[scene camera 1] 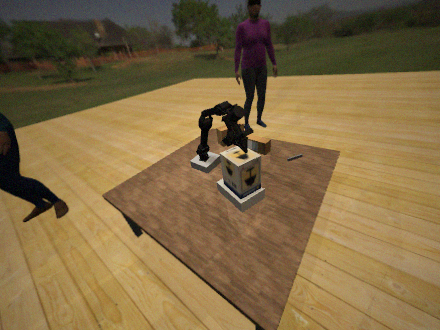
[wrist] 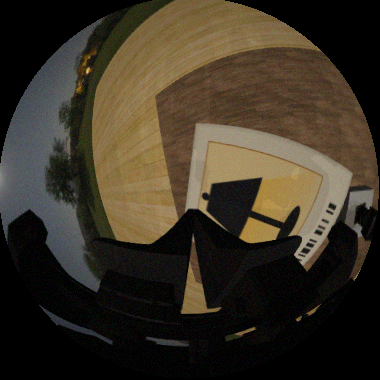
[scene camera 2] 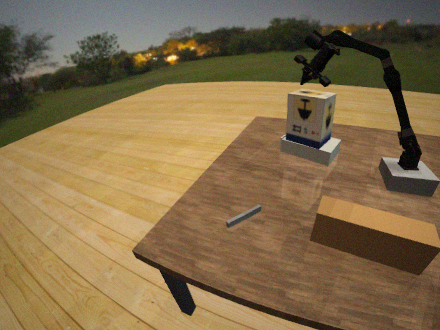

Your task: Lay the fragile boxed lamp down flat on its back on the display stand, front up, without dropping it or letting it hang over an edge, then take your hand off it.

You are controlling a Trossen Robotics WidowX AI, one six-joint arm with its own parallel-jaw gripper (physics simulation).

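Places are measured from the arm's base along level axes (x ahead, y left, z up), in metres.
Where they show: gripper, fingertip midpoint: (scene camera 1: 246, 152) (wrist: 192, 213) (scene camera 2: 301, 84); arm's base, link origin: (scene camera 1: 204, 158) (scene camera 2: 407, 166).
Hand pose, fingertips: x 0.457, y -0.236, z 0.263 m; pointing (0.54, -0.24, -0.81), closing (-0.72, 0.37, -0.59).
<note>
Each offset is from my fingertips to the top centre of the thing. Level surfaces: height alone.
The boxed lamp (scene camera 1: 242, 175) (scene camera 2: 309, 119) (wrist: 225, 162) is a white box with yellow and black lamp pictures and a blue band at its bottom. It stands upright on the white display stand (scene camera 1: 252, 201) (scene camera 2: 306, 151). The side lamp pictures show the base above the shade. Its top face carries a lamp picture and a barcode in the wrist view. My gripper (scene camera 1: 246, 151) (scene camera 2: 303, 83) (wrist: 192, 213) is shut and empty, fingertips pointing down a little above the box top. In the wrist view the fingers hide part of the box.
My arm's base block (scene camera 1: 205, 162) (scene camera 2: 410, 180) stands beside the stand on the brown table {dz -0.328 m} (scene camera 1: 200, 215) (scene camera 2: 200, 240). A long tan block {dx -0.174, dy +0.606, dz -0.219 m} (scene camera 1: 262, 145) (scene camera 2: 375, 232) and a small grey bar {dx +0.185, dy +0.534, dz -0.307 m} (scene camera 1: 295, 157) (scene camera 2: 244, 216) lie on the table. Two people stand off the table.
</note>
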